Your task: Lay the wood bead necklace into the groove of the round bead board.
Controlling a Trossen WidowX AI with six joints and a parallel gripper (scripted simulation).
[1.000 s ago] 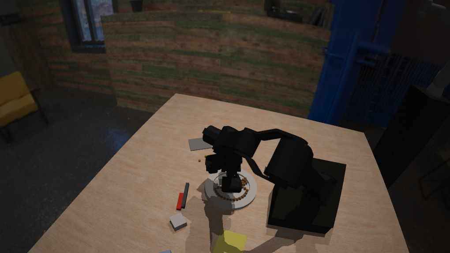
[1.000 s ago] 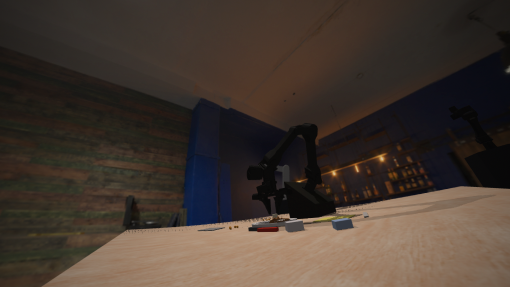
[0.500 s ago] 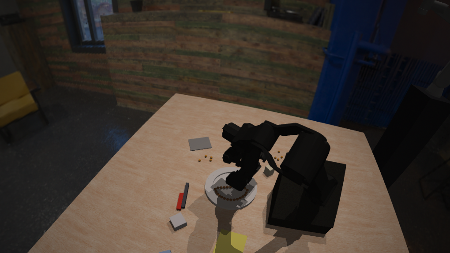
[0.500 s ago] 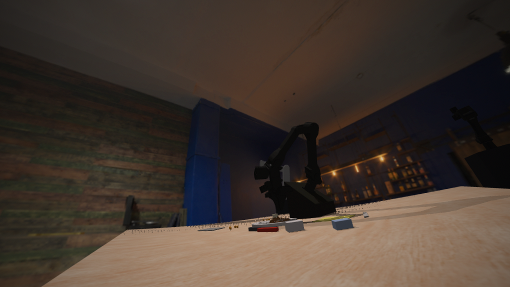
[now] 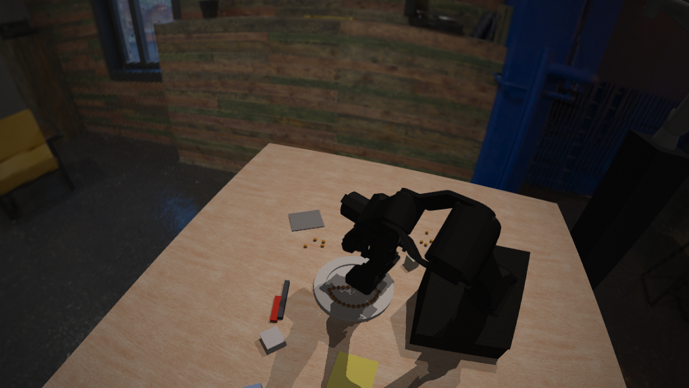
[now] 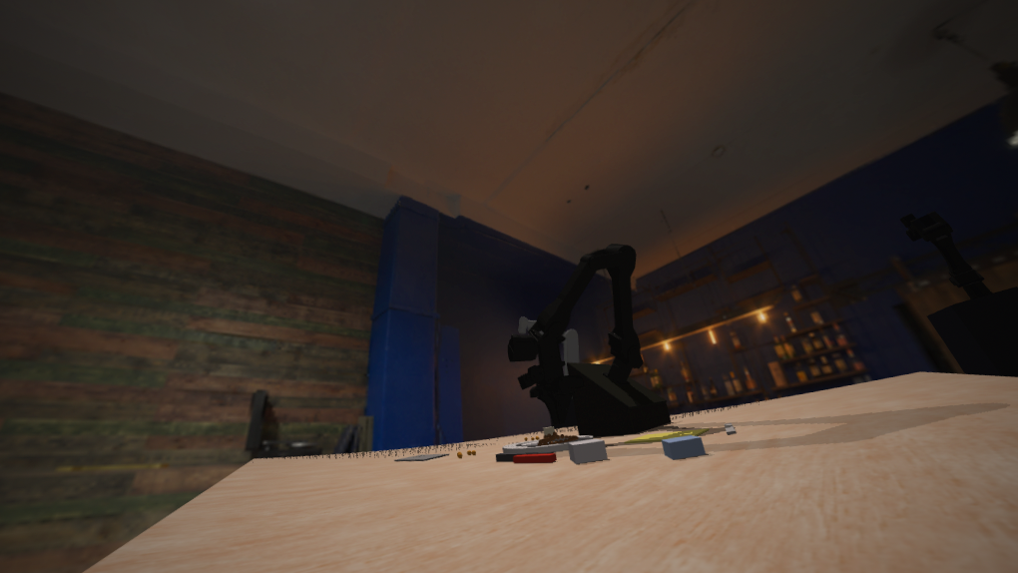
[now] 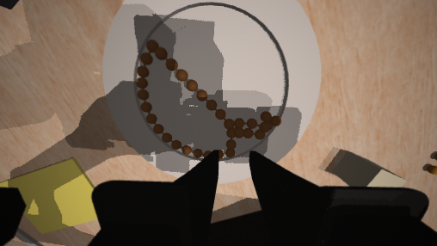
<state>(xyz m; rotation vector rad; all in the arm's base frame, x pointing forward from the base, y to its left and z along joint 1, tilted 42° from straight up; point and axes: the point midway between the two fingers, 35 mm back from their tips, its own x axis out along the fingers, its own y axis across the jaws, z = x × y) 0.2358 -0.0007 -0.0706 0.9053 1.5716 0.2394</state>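
My gripper tip is now 5 cm short of the round white bead board and 4 cm above it. From my gripper tip the other things lie so: dark bar: 21 cm ahead, 10 cm to the left, 4 cm below; yellow sheet: 24 cm to the left, 4 cm below; pale cube: 11 cm to the right, 9 cm behind, 3 cm below.
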